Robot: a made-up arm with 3 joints. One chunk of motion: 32 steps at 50 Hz.
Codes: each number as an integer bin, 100 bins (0 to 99) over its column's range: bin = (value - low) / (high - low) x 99, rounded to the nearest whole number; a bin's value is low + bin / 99 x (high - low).
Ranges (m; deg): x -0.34..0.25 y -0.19..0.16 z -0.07..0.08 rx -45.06..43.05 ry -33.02..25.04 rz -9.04..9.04
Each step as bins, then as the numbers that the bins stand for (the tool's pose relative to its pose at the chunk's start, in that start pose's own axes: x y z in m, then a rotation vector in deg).
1 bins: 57 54 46 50 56 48
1 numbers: -0.0003 0.0009 -0.0003 -0.56 -0.18 -0.27
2 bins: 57 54 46 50 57 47
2 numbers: -0.0003 0.0009 -0.0003 -0.56 0.41 -0.46
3 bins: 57 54 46 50 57 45
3 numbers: -0.0003 0.0009 -0.0003 -0.56 0.41 -0.82
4 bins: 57 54 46 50 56 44
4 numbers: -0.0003 0.0009 -0.0003 -0.56 -0.18 -1.00
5 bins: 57 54 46 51 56 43
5 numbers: -0.0003 0.0009 -0.0003 0.33 -0.18 -1.19
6 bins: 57 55 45 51 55 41
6 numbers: -0.0003 0.0044 -0.0018 0.33 -0.76 -1.55
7 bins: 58 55 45 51 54 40
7 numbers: 0.0057 0.0044 -0.0018 0.33 -1.35 -1.73
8 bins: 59 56 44 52 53 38
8 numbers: 0.0116 0.0080 -0.0033 1.22 -1.94 -2.10
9 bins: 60 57 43 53 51 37
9 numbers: 0.0176 0.0115 -0.0048 2.11 -3.11 -2.28
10 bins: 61 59 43 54 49 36
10 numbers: 0.0235 0.0186 -0.0048 3.00 -4.28 -2.47
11 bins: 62 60 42 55 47 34
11 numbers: 0.0295 0.0221 -0.0064 3.89 -5.46 -2.83
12 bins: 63 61 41 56 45 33
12 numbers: 0.0355 0.0257 -0.0079 4.78 -6.63 -3.01
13 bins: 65 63 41 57 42 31
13 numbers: 0.0474 0.0327 -0.0079 5.67 -8.39 -3.38
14 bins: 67 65 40 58 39 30
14 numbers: 0.0593 0.0398 -0.0094 6.56 -10.15 -3.56
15 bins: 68 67 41 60 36 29
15 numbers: 0.0653 0.0469 -0.0079 8.34 -11.91 -3.74
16 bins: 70 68 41 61 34 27
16 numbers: 0.0772 0.0504 -0.0079 9.23 -13.08 -4.11
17 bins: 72 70 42 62 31 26
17 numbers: 0.0891 0.0575 -0.0064 10.12 -14.84 -4.29
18 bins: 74 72 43 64 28 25
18 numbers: 0.1010 0.0645 -0.0048 11.90 -16.60 -4.47
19 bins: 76 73 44 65 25 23
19 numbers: 0.1129 0.0681 -0.0033 12.79 -18.36 -4.84
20 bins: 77 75 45 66 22 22
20 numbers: 0.1189 0.0752 -0.0018 13.68 -20.12 -5.02
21 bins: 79 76 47 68 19 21
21 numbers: 0.1308 0.0787 0.0012 15.46 -21.88 -5.20
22 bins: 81 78 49 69 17 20
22 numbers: 0.1427 0.0858 0.0042 16.35 -23.05 -5.39
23 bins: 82 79 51 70 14 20
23 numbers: 0.1487 0.0893 0.0073 17.24 -24.81 -5.39
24 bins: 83 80 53 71 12 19
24 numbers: 0.1546 0.0928 0.0103 18.13 -25.98 -5.57
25 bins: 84 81 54 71 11 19
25 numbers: 0.1606 0.0964 0.0118 18.13 -26.57 -5.57
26 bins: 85 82 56 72 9 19
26 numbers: 0.1666 0.0999 0.0148 19.02 -27.74 -5.57
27 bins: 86 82 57 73 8 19
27 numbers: 0.1725 0.0999 0.0164 19.91 -28.33 -5.57
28 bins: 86 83 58 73 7 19
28 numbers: 0.1725 0.1034 0.0179 19.91 -28.91 -5.57
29 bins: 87 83 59 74 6 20
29 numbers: 0.1785 0.1034 0.0194 20.80 -29.50 -5.39
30 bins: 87 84 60 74 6 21
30 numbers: 0.1785 0.1070 0.0209 20.80 -29.50 -5.20
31 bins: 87 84 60 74 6 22
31 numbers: 0.1785 0.1070 0.0209 20.80 -29.50 -5.02
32 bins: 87 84 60 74 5 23
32 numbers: 0.1785 0.1070 0.0209 20.80 -30.09 -4.84
